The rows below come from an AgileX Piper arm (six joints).
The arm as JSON. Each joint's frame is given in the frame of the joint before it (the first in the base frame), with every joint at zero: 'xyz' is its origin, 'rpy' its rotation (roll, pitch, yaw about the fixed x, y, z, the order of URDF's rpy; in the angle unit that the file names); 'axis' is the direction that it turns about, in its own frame. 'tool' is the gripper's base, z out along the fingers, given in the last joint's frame.
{
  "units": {
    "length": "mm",
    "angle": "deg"
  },
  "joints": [
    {
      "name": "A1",
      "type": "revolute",
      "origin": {
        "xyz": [
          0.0,
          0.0,
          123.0
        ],
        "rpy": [
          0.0,
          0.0,
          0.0
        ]
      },
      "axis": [
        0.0,
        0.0,
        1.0
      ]
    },
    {
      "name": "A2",
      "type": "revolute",
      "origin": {
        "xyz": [
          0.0,
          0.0,
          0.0
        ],
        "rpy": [
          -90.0,
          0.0,
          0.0
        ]
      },
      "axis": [
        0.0,
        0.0,
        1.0
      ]
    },
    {
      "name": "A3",
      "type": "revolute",
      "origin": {
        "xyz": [
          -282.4,
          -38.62,
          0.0
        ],
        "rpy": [
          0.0,
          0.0,
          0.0
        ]
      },
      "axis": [
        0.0,
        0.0,
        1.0
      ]
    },
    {
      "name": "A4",
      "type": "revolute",
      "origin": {
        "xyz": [
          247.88,
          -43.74,
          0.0
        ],
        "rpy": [
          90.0,
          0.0,
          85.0
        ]
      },
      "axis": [
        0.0,
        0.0,
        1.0
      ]
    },
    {
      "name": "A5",
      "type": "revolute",
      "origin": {
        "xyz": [
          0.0,
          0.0,
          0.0
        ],
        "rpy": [
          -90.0,
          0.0,
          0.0
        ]
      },
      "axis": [
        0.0,
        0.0,
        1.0
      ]
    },
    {
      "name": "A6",
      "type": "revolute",
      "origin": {
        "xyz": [
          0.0,
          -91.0,
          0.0
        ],
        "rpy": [
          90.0,
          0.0,
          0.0
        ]
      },
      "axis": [
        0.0,
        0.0,
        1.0
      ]
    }
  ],
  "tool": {
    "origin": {
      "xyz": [
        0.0,
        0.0,
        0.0
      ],
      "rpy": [
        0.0,
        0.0,
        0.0
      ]
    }
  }
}
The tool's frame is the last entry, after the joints.
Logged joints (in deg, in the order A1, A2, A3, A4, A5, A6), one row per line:
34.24 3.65 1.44 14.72 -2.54 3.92
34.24 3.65 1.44 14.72 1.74 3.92
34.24 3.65 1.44 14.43 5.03 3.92
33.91 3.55 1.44 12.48 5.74 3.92
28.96 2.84 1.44 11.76 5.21 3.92
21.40 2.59 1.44 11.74 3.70 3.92
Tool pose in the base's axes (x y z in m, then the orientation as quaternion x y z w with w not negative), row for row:
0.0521 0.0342 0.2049 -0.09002 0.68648 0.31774 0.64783
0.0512 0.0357 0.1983 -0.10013 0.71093 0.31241 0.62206
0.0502 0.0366 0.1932 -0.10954 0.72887 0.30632 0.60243
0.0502 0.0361 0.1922 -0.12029 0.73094 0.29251 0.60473
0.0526 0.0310 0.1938 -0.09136 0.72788 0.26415 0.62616
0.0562 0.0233 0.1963 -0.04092 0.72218 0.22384 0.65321
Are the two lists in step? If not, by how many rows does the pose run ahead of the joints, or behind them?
They are in step.
